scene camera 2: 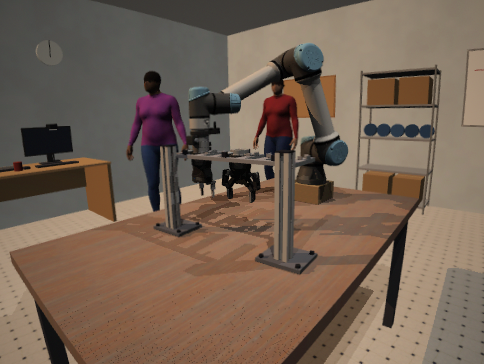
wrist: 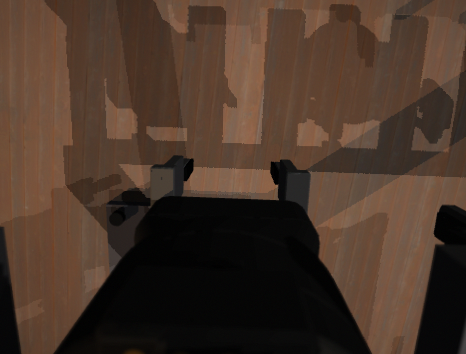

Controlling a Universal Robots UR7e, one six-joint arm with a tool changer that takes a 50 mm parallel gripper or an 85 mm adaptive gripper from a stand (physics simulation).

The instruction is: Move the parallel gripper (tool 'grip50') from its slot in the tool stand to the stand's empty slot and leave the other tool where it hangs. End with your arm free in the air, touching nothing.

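Note:
The tool stand has two posts and a raised rail. The parallel gripper hangs at the rail's left slot, upright, its two fingers apart with nothing between them. The arm's wrist is directly above it, with its lower end down at the rail; whether the coupling is locked cannot be told. In the wrist view the gripper's dark body fills the lower middle. The adaptive gripper hangs in the middle slot, beside the parallel gripper. The slot near the right post holds no tool.
The stand's feet are bolted to the wooden table. One foot plate shows at the left in the wrist view. The arm's base stands on a wooden block behind. Two people stand beyond the table.

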